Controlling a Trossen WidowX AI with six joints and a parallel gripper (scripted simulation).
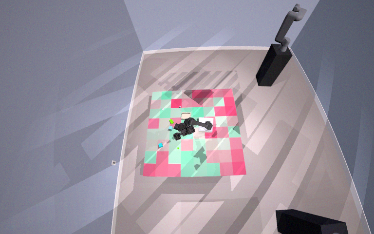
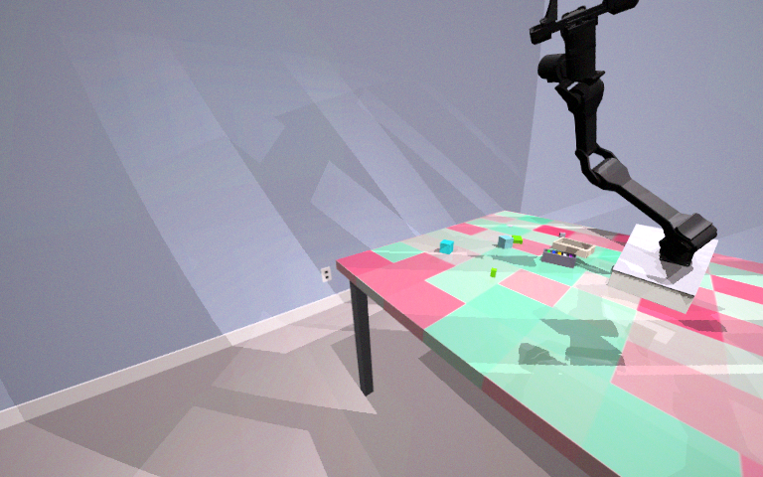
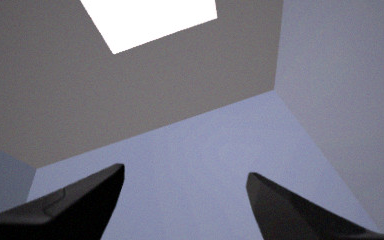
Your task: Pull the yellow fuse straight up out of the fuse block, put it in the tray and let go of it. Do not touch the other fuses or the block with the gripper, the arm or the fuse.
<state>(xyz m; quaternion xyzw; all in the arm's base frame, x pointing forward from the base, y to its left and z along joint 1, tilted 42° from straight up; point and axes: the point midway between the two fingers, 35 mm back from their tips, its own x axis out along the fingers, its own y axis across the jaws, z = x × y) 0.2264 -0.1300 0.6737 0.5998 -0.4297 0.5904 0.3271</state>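
Right now the yellow fuse is 710 mm below my gripper tip, 350 mm to the right of it and 40 mm ahead of it. Also, from my gripper tip: small green piece: 730 mm below, 140 mm ahead, 60 mm to the right; teal cube: 720 mm below, 370 mm ahead, 90 mm to the right; light blue cube: 720 mm below, 340 mm to the right, 260 mm ahead.
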